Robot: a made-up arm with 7 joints.
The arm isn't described. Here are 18 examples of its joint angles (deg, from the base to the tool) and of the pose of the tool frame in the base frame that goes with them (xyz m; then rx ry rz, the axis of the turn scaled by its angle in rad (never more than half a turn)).
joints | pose
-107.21 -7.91 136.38 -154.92 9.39 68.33 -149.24 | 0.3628 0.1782 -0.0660 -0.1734 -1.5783 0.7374
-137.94 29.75 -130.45 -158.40 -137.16 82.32 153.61 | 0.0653 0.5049 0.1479 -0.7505 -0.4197 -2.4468
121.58 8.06 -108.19 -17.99 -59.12 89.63 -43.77 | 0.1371 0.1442 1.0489 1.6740 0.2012 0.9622
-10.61 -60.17 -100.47 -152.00 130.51 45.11 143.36 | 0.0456 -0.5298 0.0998 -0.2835 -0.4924 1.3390
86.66 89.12 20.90 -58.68 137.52 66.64 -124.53 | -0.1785 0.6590 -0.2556 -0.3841 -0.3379 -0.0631
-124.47 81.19 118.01 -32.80 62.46 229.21 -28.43 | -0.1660 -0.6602 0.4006 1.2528 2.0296 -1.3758
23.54 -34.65 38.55 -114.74 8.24 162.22 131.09 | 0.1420 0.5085 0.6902 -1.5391 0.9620 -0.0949
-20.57 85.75 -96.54 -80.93 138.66 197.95 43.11 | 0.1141 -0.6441 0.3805 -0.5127 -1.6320 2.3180
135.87 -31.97 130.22 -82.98 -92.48 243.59 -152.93 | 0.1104 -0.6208 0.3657 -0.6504 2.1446 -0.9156
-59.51 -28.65 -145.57 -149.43 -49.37 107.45 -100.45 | -0.4054 0.0742 -0.1452 -2.0283 1.0736 -0.8750
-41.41 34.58 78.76 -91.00 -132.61 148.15 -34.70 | 0.5984 0.3518 0.4176 0.5080 1.5660 0.7101
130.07 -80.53 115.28 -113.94 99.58 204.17 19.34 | -0.3233 -0.4760 0.0857 -0.1746 -1.6408 0.5529
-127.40 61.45 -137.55 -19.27 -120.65 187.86 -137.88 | -0.5060 -0.3193 0.6688 0.3516 -0.8301 0.0968
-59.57 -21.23 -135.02 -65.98 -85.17 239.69 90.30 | -0.5332 0.2092 0.5924 0.4078 -1.1574 0.6842
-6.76 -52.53 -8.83 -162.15 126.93 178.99 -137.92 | 0.3467 -0.1625 0.3427 2.4606 -0.1196 1.7445
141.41 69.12 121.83 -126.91 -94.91 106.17 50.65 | -0.2084 -0.5187 0.5599 0.9639 -2.0997 0.2820
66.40 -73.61 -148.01 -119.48 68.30 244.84 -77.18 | 0.1286 -0.3412 -0.1838 1.7939 -1.9023 -0.3770
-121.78 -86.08 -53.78 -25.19 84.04 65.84 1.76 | 0.2384 0.7649 0.4796 0.8842 -0.2964 1.2978
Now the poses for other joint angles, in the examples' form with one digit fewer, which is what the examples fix.
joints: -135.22 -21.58 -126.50 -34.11 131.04 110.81 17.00
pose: 0.154 0.558 0.844 -0.172 -0.538 1.437
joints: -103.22 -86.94 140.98 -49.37 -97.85 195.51 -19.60
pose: 0.333 0.562 -0.110 -0.691 2.368 0.607
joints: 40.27 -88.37 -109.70 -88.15 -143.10 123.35 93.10
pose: 0.180 -0.707 0.040 1.189 -2.009 0.632
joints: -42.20 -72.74 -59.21 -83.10 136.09 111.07 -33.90
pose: -0.598 -0.265 0.662 0.248 -0.629 -2.548
